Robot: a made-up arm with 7 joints. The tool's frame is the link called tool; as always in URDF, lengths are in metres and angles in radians. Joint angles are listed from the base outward.
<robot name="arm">
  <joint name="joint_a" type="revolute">
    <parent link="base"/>
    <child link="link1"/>
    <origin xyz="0 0 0.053"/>
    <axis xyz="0 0 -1"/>
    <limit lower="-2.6" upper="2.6"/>
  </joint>
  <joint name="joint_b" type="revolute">
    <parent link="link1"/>
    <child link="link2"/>
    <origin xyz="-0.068 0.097 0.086"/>
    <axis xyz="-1 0 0"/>
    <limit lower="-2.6" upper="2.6"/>
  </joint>
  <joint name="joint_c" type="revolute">
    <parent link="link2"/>
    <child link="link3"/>
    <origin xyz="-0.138 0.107 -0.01"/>
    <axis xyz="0 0 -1"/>
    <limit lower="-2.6" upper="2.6"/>
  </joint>
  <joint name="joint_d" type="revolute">
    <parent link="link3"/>
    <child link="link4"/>
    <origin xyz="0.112 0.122 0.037"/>
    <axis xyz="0 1 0"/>
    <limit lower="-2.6" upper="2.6"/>
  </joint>
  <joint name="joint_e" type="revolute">
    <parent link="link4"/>
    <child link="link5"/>
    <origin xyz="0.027 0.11 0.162"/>
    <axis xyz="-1 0 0"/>
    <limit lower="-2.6" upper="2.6"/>
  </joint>
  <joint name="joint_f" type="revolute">
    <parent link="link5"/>
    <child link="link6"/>
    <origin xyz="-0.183 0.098 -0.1"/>
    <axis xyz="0 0 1"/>
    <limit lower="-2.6" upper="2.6"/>
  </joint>
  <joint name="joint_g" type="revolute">
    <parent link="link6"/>
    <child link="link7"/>
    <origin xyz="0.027 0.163 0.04"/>
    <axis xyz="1 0 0"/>
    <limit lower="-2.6" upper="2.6"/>
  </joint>
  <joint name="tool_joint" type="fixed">
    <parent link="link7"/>
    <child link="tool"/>
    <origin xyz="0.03 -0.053 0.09"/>
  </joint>
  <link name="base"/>
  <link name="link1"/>
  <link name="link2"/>
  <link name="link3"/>
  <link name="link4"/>
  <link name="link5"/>
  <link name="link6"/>
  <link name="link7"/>
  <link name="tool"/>
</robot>
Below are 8 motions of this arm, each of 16 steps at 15 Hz.
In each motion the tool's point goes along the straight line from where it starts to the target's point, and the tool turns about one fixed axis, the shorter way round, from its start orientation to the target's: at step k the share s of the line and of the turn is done. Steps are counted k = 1, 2, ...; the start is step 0. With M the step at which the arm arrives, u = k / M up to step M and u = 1 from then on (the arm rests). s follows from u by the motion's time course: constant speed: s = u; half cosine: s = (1 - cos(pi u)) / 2; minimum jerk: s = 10 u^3 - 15 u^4 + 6 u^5.
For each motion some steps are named. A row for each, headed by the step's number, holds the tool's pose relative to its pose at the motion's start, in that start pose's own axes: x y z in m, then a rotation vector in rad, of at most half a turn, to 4 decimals.
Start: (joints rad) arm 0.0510 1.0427 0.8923 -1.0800 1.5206 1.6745 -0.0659
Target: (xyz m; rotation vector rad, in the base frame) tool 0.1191 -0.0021 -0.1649 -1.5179 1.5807 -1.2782
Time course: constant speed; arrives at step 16
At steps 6, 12, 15, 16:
6: 0.0550 -0.0259 0.0138 0.0483 0.2231 0.1524
12: 0.1100 -0.0519 0.0275 0.0965 0.4462 0.3049
15: 0.1375 -0.0649 0.0344 0.1207 0.5578 0.3811
16: 0.1467 -0.0692 0.0367 0.1287 0.5950 0.4065

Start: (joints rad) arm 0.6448 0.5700 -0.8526 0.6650 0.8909 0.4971 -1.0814
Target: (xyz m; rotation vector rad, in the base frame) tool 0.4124 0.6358 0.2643 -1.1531 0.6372 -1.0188
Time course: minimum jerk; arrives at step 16
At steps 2, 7, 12, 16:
2: -0.0027 -0.0065 -0.0083 0.0261 0.0217 -0.0207
7: -0.0655 -0.1556 -0.1983 0.6243 0.5195 -0.4950
12: -0.1528 -0.3633 -0.4629 1.4574 1.2127 -1.1555
16: -0.1705 -0.4052 -0.5164 1.6257 1.3527 -1.2889

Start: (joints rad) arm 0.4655 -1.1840 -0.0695 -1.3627 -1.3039 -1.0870 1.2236
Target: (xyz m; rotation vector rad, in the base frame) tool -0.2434 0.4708 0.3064 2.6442 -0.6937 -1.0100
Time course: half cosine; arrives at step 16
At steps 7, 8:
7: -0.0351 0.0574 0.0737 -0.4902 -0.2423 -0.0211
8: -0.0436 0.0713 0.0916 -0.6091 -0.3010 -0.0262

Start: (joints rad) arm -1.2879 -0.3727 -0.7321 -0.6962 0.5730 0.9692 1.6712
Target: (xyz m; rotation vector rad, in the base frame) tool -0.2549 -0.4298 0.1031 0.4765 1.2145 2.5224
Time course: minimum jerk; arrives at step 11
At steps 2, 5, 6, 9, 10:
2: -0.0150 0.0039 0.0018 0.0039 0.0045 -0.0095
5: -0.1388 0.0362 0.0165 0.0356 0.0413 -0.0880
6: -0.1954 0.0510 0.0232 0.0502 0.0581 -0.1239
9: -0.3192 0.0832 0.0379 0.0819 0.0949 -0.2023
10: -0.3320 0.0866 0.0394 0.0852 0.0988 -0.2104

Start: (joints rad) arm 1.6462 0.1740 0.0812 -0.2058 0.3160 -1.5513 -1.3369
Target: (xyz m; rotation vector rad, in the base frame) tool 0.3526 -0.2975 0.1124 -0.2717 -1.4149 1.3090
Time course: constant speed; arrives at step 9
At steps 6, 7, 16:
6: -0.0007 0.1994 0.1286 -0.4211 0.4812 -0.2592
7: -0.0008 0.2327 0.1501 -0.4913 0.5614 -0.3024
16: -0.0011 0.2992 0.1929 -0.6317 0.7218 -0.3888

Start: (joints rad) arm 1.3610 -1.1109 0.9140 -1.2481 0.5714 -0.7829 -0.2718
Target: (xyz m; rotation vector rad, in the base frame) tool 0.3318 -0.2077 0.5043 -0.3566 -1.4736 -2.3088
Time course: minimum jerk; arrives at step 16
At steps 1, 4, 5, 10, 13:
1: -0.0003 0.0002 0.0002 0.0029 0.0000 0.0015
4: -0.0157 0.0101 0.0072 0.1371 0.0012 0.0699
5: -0.0272 0.0176 0.0126 0.2385 0.0020 0.1216
10: -0.1096 0.0708 0.0507 0.9602 0.0081 0.4897
13: -0.1439 0.0929 0.0666 1.2601 0.0106 0.6427

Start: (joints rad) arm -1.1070 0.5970 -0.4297 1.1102 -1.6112 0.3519 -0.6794
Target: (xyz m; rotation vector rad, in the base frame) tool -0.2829 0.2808 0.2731 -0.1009 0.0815 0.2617
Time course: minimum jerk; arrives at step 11
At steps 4, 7, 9, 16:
4: -0.0026 -0.0731 0.0317 0.0378 -0.1775 -0.1510
7: -0.0075 -0.2116 0.0917 0.1094 -0.5140 -0.4372
9: -0.0097 -0.2719 0.1178 0.1406 -0.6605 -0.5618
16: -0.0101 -0.2847 0.1233 0.1472 -0.6916 -0.5882

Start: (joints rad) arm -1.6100 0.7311 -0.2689 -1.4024 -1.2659 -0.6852 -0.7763
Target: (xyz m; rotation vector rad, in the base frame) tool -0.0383 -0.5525 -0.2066 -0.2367 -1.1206 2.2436
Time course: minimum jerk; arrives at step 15
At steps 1, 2, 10, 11, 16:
1: -0.0007 -0.0006 -0.0004 -0.0017 0.0005 0.0013
2: -0.0053 -0.0045 -0.0027 -0.0120 0.0035 0.0095
10: -0.2176 -0.1858 -0.1116 -0.4931 0.1436 0.3915
11: -0.2419 -0.2065 -0.1241 -0.5481 0.1596 0.4351
16: -0.2754 -0.2351 -0.1413 -0.6241 0.1817 0.4955

